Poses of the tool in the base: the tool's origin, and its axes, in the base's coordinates. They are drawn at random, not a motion.
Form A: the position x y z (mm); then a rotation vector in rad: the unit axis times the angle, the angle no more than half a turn.
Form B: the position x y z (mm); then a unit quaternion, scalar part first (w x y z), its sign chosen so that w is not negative. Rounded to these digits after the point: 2 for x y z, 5 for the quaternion.
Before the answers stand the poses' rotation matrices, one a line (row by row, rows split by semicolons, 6 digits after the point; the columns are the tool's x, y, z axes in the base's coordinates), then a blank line. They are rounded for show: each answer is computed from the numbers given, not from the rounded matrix.
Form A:
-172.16 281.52 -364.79 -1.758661 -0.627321 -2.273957
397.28 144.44 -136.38 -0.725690 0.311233 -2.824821
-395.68 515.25 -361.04 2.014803 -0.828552 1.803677
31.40 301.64 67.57 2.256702 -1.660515 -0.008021
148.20 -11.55 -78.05 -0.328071 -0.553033 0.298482
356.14 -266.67 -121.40 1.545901 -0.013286 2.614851
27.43 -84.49 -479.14 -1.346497 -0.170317 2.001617
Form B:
-0.272766 0.405331 0.872528; 0.099367 -0.890199 0.444604; 0.956935 0.207973 0.202540
-0.857244 0.147401 0.493362; -0.251277 -0.956070 -0.150963; 0.449436 -0.253383 0.856624
0.038938 -0.603780 0.796200; -0.210671 -0.783854 -0.584115; 0.976781 -0.144992 -0.157721
0.317575 -0.926466 -0.202009; -0.928374 -0.260414 -0.265153; 0.193049 0.271746 -0.942808
0.810664 -0.187121 -0.554806; 0.361082 0.905690 0.222138; 0.460915 -0.380410 0.801777
-0.478023 -0.093737 0.873331; 0.084858 -0.994567 -0.060302; 0.874239 0.045283 0.483380
-0.207276 -0.479145 -0.852911; 0.616361 -0.741001 0.266488; -0.759694 -0.470465 0.448918

-172.16 281.52 -364.79 0.09947 -0.59475 -0.21215 -0.76901
397.28 144.44 -136.38 0.10406 -0.24607 0.10553 -0.95785
-395.68 515.25 -361.04 0.15602 0.70365 -0.28937 0.62992
31.40 301.64 67.57 0.16908 0.79385 -0.58413 -0.00282
148.20 -11.55 -78.05 0.93783 -0.16062 -0.27076 0.14614
356.14 -266.67 -121.40 0.05194 0.50822 -0.00437 0.85965
27.43 -84.49 -479.14 0.35378 -0.52077 -0.06587 0.77414

